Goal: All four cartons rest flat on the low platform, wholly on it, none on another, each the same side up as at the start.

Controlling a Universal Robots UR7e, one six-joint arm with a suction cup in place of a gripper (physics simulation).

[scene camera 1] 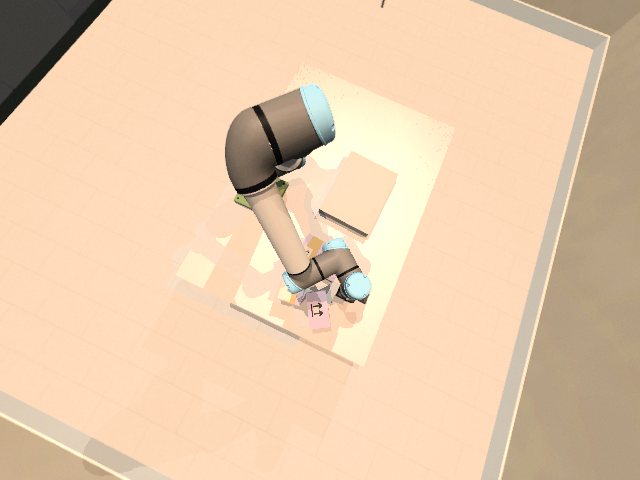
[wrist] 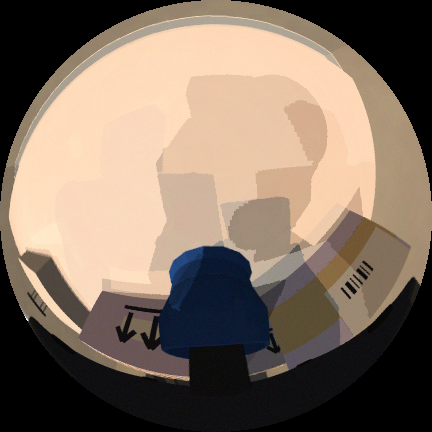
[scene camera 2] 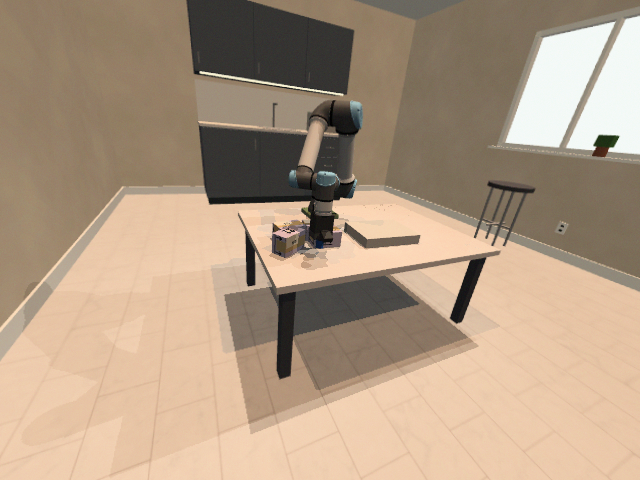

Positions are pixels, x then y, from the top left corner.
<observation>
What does my suction cup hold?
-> Nothing.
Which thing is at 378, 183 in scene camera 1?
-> A low platform.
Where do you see a low platform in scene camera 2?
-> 374, 233
</observation>
